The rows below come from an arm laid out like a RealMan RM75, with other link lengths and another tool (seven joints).
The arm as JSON. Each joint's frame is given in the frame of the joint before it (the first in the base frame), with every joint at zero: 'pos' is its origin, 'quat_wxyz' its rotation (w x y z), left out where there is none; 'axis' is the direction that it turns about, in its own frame. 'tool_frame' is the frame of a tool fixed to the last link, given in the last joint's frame.
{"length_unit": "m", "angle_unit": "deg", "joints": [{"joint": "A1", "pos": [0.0, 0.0, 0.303], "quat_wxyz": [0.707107, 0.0, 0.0, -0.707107], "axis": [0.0, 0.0, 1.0]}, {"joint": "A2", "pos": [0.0, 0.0, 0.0], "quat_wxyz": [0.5, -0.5, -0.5, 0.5], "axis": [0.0, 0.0, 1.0]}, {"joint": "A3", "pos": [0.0, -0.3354, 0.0], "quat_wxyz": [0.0, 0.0, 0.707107, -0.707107], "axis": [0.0, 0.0, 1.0]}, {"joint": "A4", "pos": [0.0, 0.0, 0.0], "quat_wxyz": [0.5, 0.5, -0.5, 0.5], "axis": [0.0, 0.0, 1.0]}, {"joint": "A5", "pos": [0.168, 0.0, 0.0], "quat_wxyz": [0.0, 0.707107, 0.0, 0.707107], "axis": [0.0, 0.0, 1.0]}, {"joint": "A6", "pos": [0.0, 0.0, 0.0], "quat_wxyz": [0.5, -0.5, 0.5, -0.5], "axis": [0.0, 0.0, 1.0]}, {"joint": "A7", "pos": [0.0, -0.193, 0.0], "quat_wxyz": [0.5, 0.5, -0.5, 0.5], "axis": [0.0, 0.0, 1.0]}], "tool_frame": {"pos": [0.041, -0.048, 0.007], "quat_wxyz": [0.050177, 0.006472, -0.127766, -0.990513]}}
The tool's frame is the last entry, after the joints.
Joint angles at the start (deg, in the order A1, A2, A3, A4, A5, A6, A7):
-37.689 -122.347 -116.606 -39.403 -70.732 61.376 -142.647
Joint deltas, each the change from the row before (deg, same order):
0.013 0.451 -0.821 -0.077 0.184 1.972 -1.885
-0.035 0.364 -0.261 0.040 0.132 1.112 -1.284
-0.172 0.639 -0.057 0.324 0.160 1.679 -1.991
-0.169 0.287 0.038 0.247 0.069 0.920 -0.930
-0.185 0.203 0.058 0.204 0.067 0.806 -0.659
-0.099 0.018 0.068 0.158 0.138 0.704 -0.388
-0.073 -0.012 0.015 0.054 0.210 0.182 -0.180
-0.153 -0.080 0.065 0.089 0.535 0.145 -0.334
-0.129 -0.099 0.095 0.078 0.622 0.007 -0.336
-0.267 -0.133 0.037 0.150 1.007 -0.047 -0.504
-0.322 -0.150 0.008 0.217 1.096 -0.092 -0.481
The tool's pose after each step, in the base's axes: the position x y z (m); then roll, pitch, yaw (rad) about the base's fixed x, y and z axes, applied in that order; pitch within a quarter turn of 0, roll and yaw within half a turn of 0. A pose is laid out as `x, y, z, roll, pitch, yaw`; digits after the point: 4 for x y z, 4 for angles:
-0.1863, 0.4440, -0.0546, 2.9460, 0.0843, 2.8207
-0.1876, 0.4438, -0.0525, 2.9580, 0.0990, 2.8371
-0.1897, 0.4430, -0.0505, 2.9835, 0.1193, 2.8626
-0.1900, 0.4421, -0.0503, 2.9995, 0.1300, 2.8738
-0.1896, 0.4411, -0.0505, 3.0139, 0.1385, 2.8804
-0.1889, 0.4392, -0.0521, 3.0282, 0.1457, 2.8840
-0.1888, 0.4386, -0.0530, 3.0339, 0.1459, 2.8854
-0.1888, 0.4378, -0.0552, 3.0441, 0.1427, 2.8880
-0.1893, 0.4370, -0.0576, 3.0535, 0.1370, 2.8911
-0.1900, 0.4365, -0.0610, 3.0662, 0.1272, 2.8955
-0.1907, 0.4360, -0.0646, 3.0793, 0.1160, 2.8996

